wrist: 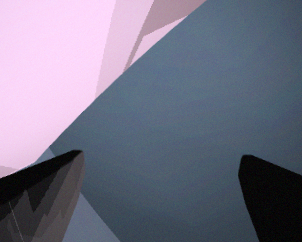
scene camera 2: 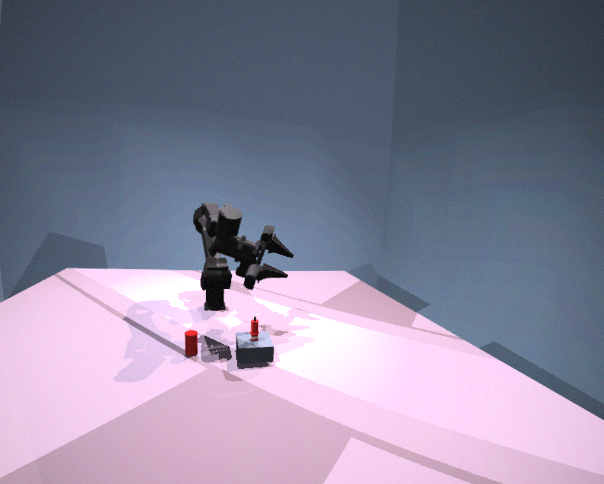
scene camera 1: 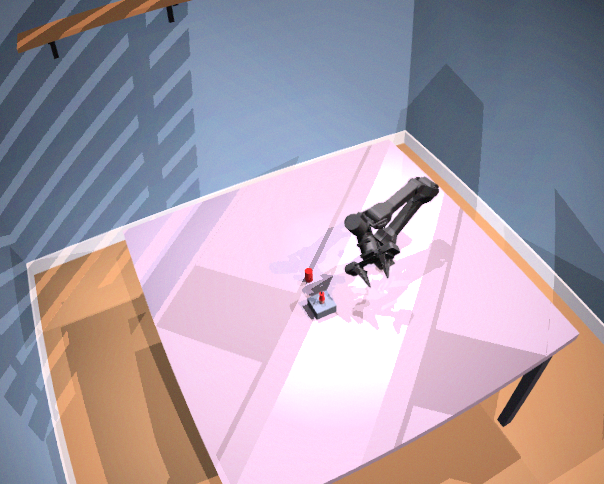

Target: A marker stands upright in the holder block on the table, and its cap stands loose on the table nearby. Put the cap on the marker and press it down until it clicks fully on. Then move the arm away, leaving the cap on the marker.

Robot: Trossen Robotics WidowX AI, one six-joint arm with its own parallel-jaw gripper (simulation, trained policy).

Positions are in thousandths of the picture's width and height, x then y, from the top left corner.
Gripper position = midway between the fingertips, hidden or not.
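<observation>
Scene camera 2, my gripper (scene camera 2: 481, 551). Wrist view, same gripper (wrist: 541, 680). Scene camera 1, gripper again (scene camera 1: 627, 586).
</observation>
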